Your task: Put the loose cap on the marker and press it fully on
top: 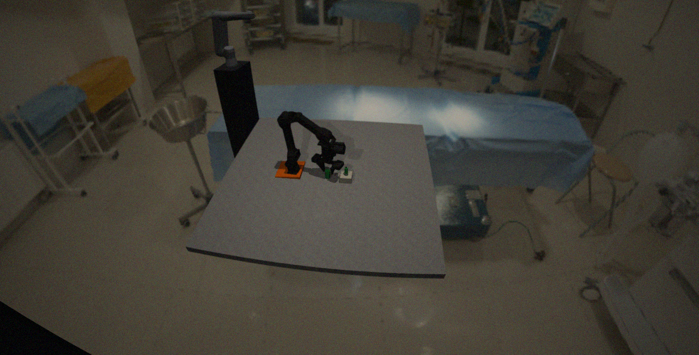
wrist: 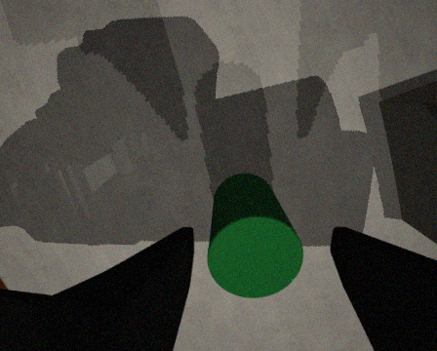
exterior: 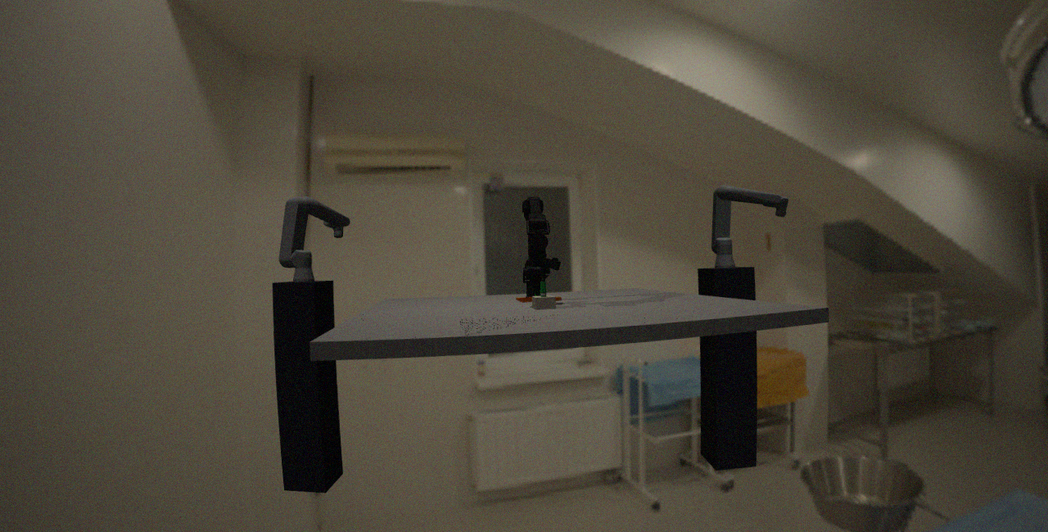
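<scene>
My gripper tip is 10 mm above the green cap. Also, from my gripper tip: holder block 110 mm ahead, 10 mm to the left, 20 mm below.
</scene>
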